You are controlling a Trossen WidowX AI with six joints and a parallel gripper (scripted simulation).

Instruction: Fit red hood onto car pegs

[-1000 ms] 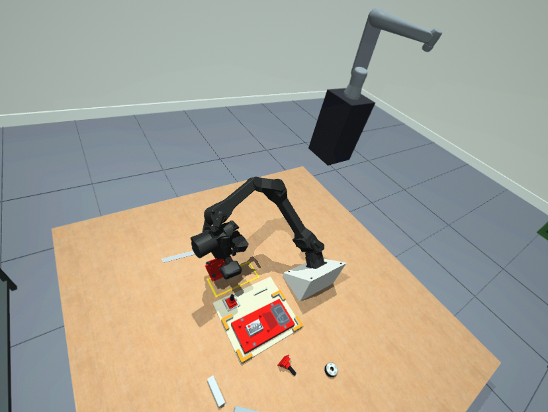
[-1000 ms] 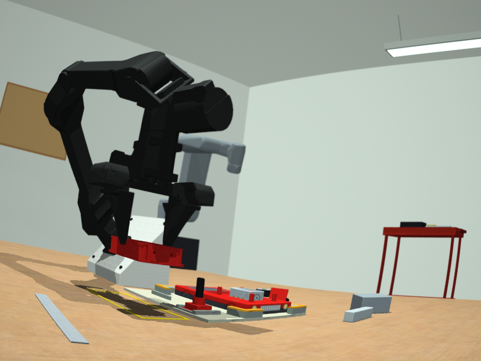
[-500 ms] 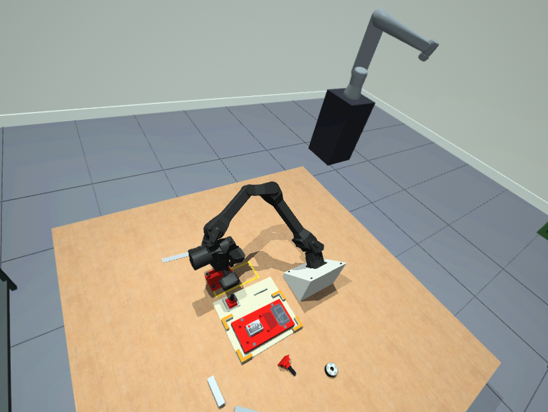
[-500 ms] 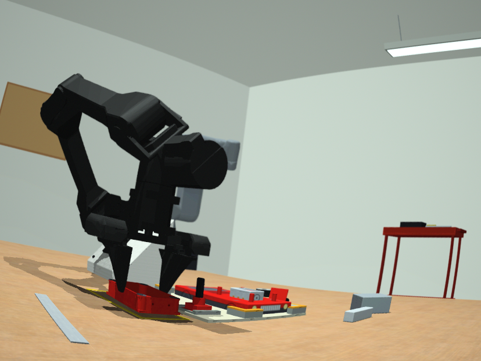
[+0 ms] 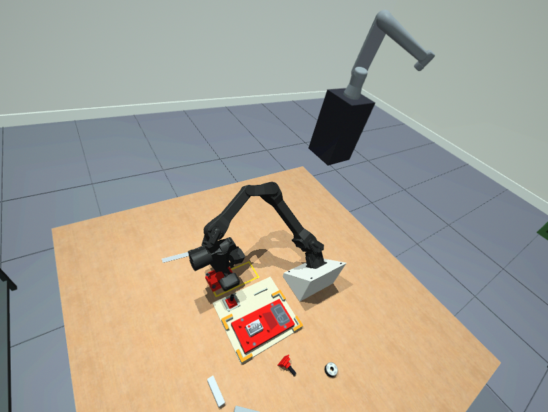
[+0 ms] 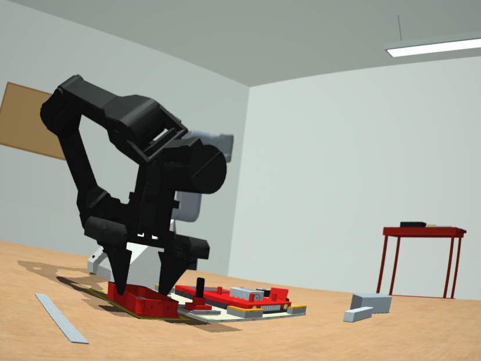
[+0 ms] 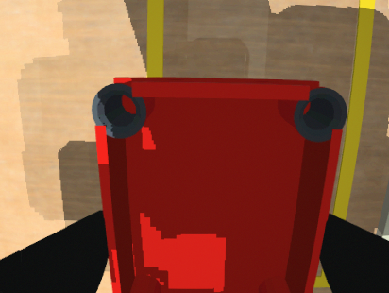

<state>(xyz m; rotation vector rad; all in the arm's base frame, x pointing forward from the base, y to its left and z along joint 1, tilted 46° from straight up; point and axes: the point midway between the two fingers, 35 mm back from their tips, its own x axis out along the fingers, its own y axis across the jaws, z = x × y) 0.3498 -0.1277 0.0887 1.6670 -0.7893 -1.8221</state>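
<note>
My gripper tip is 1 cm above the red hood. Round my gripper tip: grey strip (6 cm ahead, 17 cm to the right, 2 cm below); then grey engine block (1 cm behind, 24 cm to the left); then wheel (18 cm behind, 47 cm to the left, 1 cm below).
</note>
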